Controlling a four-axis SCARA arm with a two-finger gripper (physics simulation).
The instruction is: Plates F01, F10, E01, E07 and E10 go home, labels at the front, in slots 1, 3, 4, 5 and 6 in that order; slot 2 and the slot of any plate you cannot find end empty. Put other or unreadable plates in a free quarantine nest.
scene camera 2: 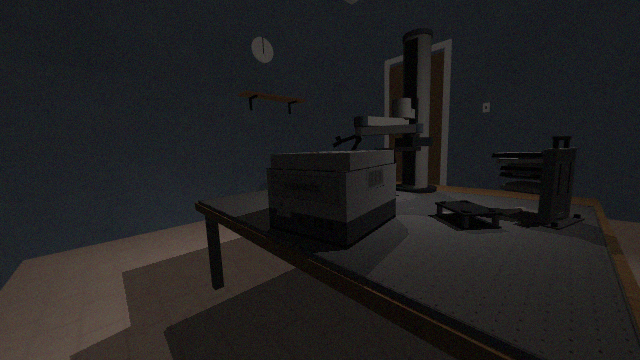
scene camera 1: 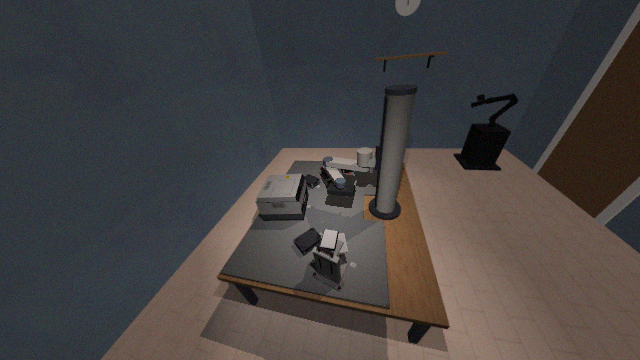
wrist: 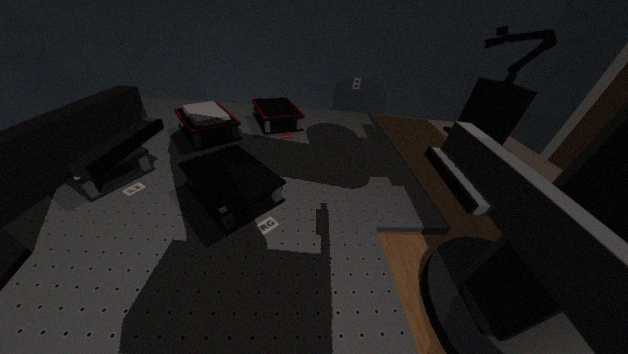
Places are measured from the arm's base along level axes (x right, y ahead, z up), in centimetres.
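Pixels of known places: gripper, between the fingertips: (scene camera 2: 385,149) (wrist: 298,121); arm's base, origin of its link: (scene camera 2: 414,189) (scene camera 1: 384,208) (wrist: 509,316).
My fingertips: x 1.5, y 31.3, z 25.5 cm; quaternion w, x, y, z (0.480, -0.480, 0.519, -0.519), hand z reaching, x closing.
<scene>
For each thing: its middle in the pictures, then the offset to it from my fingertips.
- plate rack, middle of its body: (scene camera 2: 541,178) (scene camera 1: 330,258) dx -60.2, dy +1.8, dz -10.6 cm
- top plate, middle of its body: (scene camera 2: 517,154) (scene camera 1: 329,239) dx -53.5, dy +3.1, dz -2.7 cm
- white plate, middle of its body: (wrist: 205,112) dx +45.2, dy +23.6, dz -18.5 cm
- second red-edged nest, middle of its body: (wrist: 276,113) dx +55.5, dy +5.8, dz -21.4 cm
- grey boxy machine, middle of its body: (scene camera 2: 334,187) (scene camera 1: 284,196) dx -11.1, dy +50.3, dz -11.9 cm
The plate rack (scene camera 1: 328,267) (scene camera 2: 557,185) stands upright near the table's end. Several plates sit stacked in it, the top plate (scene camera 1: 329,239) (scene camera 2: 517,155) with a white upper face in scene camera 1. No plate label is readable. My gripper (scene camera 1: 341,190) (wrist: 298,121) is open and empty, away from the rack over the table's middle. In the wrist view, a red-edged nest (wrist: 196,129) holds a white plate (wrist: 206,112); a second red-edged nest (wrist: 278,108) shows a dark top with no plate visible. A dark nest (wrist: 232,182) stands by the tag RG.
A nest (wrist: 145,162) by the tag L1 is partly hidden behind my left finger. A dark nest (scene camera 1: 307,241) (scene camera 2: 467,207) stands beside the rack. A grey boxy machine (scene camera 1: 282,195) (scene camera 2: 310,192) stands at the table edge. The arm's column (scene camera 1: 395,150) (scene camera 2: 424,100) rises at the opposite side.
</scene>
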